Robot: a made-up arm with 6 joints.
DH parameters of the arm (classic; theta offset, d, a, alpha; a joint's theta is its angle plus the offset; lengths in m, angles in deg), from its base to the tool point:
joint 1: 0 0.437 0 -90
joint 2: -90 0 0.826 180
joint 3: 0 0 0 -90
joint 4: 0 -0.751 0 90
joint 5: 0 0.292 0 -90
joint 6: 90 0 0 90
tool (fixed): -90 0 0 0
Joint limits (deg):
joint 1: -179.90..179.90
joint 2: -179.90..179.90
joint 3: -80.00..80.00
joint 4: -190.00..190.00
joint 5: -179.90..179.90
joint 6: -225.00..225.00
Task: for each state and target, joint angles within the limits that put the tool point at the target. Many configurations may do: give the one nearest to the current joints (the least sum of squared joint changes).
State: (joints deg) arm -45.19 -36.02 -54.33 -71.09 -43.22 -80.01
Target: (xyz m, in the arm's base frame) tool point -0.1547 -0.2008 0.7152
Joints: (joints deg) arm -68.92 -44.57 -53.51 -42.13 -43.22 -80.01
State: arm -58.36 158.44 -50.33 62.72 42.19 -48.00
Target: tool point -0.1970 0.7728 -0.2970
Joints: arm -81.79 179.79 -27.21 73.16 42.19 -48.00
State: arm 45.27 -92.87 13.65 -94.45 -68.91 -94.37
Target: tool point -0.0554 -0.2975 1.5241
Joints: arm 66.20 -60.56 18.18 -76.26 -68.91 -94.37
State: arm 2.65 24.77 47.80 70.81 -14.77 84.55
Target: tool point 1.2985 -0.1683 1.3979
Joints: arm -4.06 48.89 59.71 74.93 -14.77 84.55
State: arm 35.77 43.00 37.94 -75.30 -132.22 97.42
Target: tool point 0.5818 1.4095 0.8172
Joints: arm 69.26 60.66 79.93 -81.16 -132.22 97.42
